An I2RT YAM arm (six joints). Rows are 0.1 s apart.
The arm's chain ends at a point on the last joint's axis. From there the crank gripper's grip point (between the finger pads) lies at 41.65 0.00 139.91 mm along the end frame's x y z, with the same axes.
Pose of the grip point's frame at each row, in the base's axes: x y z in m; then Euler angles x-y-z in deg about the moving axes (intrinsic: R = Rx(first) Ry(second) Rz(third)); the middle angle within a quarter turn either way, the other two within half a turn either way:
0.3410 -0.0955 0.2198 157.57 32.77 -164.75
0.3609 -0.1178 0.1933 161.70 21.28 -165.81
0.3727 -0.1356 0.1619 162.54 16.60 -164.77
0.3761 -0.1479 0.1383 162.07 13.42 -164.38
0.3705 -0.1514 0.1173 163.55 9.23 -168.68
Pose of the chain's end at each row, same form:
0.2991 -0.0524 0.3528 157.57 32.77 -164.75
0.3477 -0.0820 0.3342 161.70 21.28 -165.81
0.3712 -0.1024 0.3040 162.54 16.60 -164.77
0.3826 -0.1138 0.2801 162.07 13.42 -164.38
0.3884 -0.1183 0.2583 163.55 9.23 -168.68

